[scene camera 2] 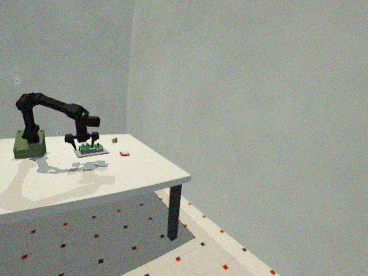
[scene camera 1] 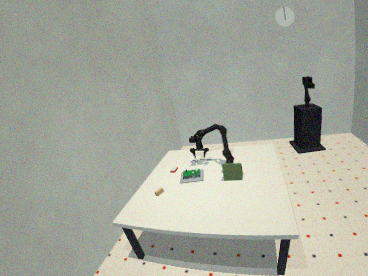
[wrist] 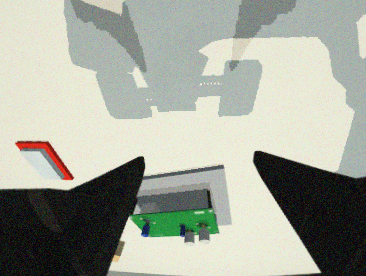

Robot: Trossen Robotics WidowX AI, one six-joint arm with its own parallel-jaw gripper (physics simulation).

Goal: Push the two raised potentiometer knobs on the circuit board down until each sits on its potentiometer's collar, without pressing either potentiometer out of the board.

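Places are measured from the arm's base along level axes (x ahead, y left, z up), in millimetres.
Pixels of known places: gripper, fingertip midpoint: (scene camera 2: 84,149) (scene camera 1: 199,158) (wrist: 198,158); arm's base, origin of the base link: (scene camera 2: 33,139) (scene camera 1: 229,165).
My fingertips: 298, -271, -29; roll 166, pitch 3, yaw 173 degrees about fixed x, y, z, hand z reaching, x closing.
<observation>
Ahead of a thing's pixels: the offset from my fingertips to its top centre, as dx, dy, dz. "spot": to the spot under its first point. Level surfaces: height alone.
The green circuit board @[dz -39] (scene camera 1: 190,175) (wrist: 167,223) sits on a dark holder over a grey base plate @[spot: -13, +280, -76] (scene camera 1: 199,179) (wrist: 224,200). In the wrist view two grey knobs with pale tops, the left knob @[+43, +234, -18] (wrist: 189,237) and the right knob @[+13, +210, -13] (wrist: 204,234), stand side by side near the board's lower right edge. Two small blue parts (wrist: 145,230) (wrist: 183,230) are also on the board. How far each knob is from its collar is too small to tell. My gripper (scene camera 1: 200,156) (scene camera 2: 84,147) (wrist: 198,158) is open and empty, above the table on the arm's side of the board, with its fingers wide apart.
A red-edged flat piece with a pale top @[+281, +50, -70] (scene camera 1: 174,170) (scene camera 2: 124,153) (wrist: 42,161) and a small tan block @[+324, +449, -44] (scene camera 1: 159,191) (scene camera 2: 114,140) (wrist: 118,251) lie on the white table @[dz -84] (scene camera 1: 225,210) (scene camera 2: 150,167). The arm's green base box (scene camera 1: 232,171) (scene camera 2: 29,146) stands beyond the board. A black pedestal (scene camera 1: 307,127) stands on the floor.
</observation>
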